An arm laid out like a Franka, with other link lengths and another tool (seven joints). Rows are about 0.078 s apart.
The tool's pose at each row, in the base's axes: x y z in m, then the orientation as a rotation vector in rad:
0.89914 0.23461 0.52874 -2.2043 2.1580 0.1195
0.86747 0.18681 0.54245 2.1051 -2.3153 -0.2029
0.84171 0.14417 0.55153 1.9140 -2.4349 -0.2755
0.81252 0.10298 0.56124 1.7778 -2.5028 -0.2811
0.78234 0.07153 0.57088 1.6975 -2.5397 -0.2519
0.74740 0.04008 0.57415 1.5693 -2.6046 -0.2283
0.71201 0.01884 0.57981 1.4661 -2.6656 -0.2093
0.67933 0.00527 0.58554 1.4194 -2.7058 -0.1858
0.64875 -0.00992 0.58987 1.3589 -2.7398 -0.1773
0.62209 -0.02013 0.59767 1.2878 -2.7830 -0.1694
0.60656 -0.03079 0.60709 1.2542 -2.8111 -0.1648
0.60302 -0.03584 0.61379 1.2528 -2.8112 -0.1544
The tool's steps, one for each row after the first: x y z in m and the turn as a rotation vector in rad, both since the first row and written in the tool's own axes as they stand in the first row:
0.04566 0.03292 -0.01755 -0.0741 0.0039 0.1197
0.08673 0.05974 -0.03011 -0.1202 -0.0137 0.2646
0.12623 0.08997 -0.04311 -0.1388 -0.0002 0.3624
0.15602 0.12098 -0.05511 -0.1365 0.0243 0.4194
0.18630 0.15664 -0.06069 -0.1339 0.0444 0.5132
0.20620 0.19257 -0.06769 -0.1221 0.0521 0.5917
0.21850 0.22562 -0.07409 -0.1008 0.0545 0.6305
0.23259 0.25659 -0.07929 -0.0934 0.0561 0.6756
0.24149 0.28359 -0.08755 -0.0819 0.0535 0.7292
0.25090 0.29949 -0.09765 -0.0701 0.0472 0.7562
0.25523 0.30324 -0.10473 -0.0660 0.0528 0.7570

